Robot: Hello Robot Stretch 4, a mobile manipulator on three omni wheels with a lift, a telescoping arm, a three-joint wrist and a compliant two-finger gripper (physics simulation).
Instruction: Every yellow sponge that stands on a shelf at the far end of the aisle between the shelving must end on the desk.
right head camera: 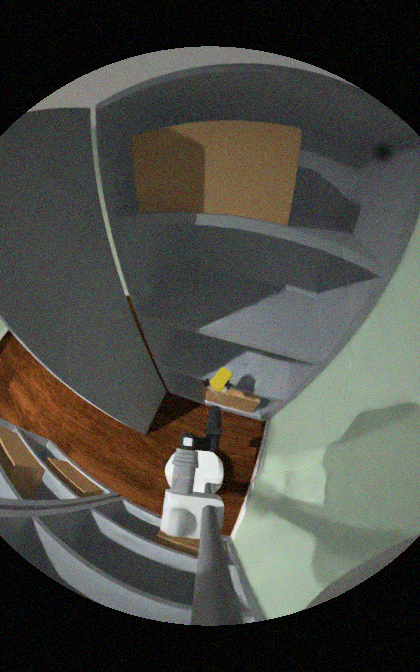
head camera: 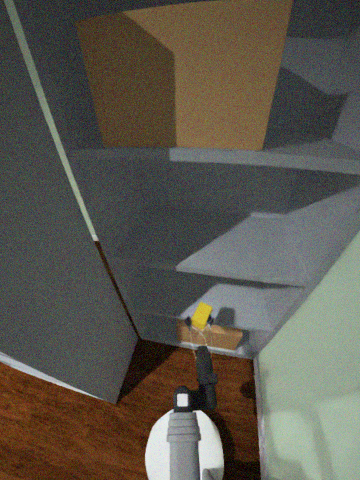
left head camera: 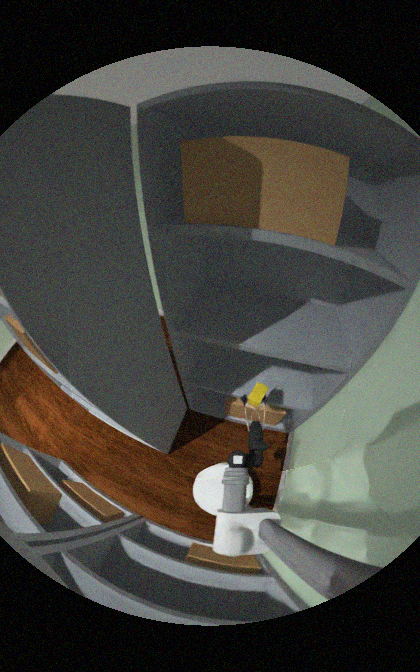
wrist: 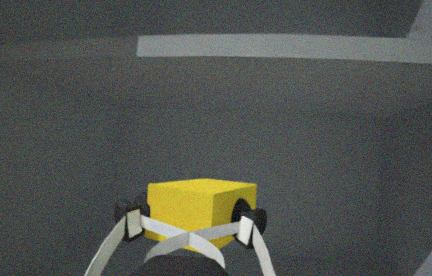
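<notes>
A yellow sponge is held between the two fingertips of my gripper. The gripper is shut on it, with one dark fingertip pad against each side. In the head views the sponge is in front of the lower shelves of the shelving unit, over the low cardboard box. In the wrist view a pale shelf edge runs above and behind the sponge. The desk does not show in these views.
A large cardboard box stands on an upper shelf. A low box lies on the bottom shelf. A dark panel rises at left, a pale green wall at right. More shelving with boxes shows lower left.
</notes>
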